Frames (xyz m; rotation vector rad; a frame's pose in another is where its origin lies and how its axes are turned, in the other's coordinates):
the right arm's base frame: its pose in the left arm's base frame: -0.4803 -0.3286 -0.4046 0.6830 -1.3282 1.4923
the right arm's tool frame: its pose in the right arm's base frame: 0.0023 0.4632 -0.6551 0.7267 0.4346 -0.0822
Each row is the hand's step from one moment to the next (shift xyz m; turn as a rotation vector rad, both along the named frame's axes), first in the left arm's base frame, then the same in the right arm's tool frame.
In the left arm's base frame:
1: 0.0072 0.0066 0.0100 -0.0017 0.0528 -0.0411
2: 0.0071 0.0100 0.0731 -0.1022 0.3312 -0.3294
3: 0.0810 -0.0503 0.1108 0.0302 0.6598 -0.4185
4: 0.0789 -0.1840 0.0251 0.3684 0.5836 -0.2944
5: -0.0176 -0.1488 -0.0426 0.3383 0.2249 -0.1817
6: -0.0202 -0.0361 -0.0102 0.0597 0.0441 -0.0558
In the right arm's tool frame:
1: 0.0089 -0.0089 0.0060 0.0081 -0.0252 -0.0615
2: 0.0538 -0.0072 0.0505 0.0314 -0.0806 -0.4703
3: 0.0157 -0.0425 0.1390 0.1496 -0.3550 -0.6804
4: -0.1308 0.0172 0.1526 0.0764 -0.6121 -0.4272
5: -0.1227 0.0826 0.0488 -0.0781 -0.4129 -0.1466
6: -0.0247 0.0341 0.0064 -0.0268 -0.0761 -0.0459

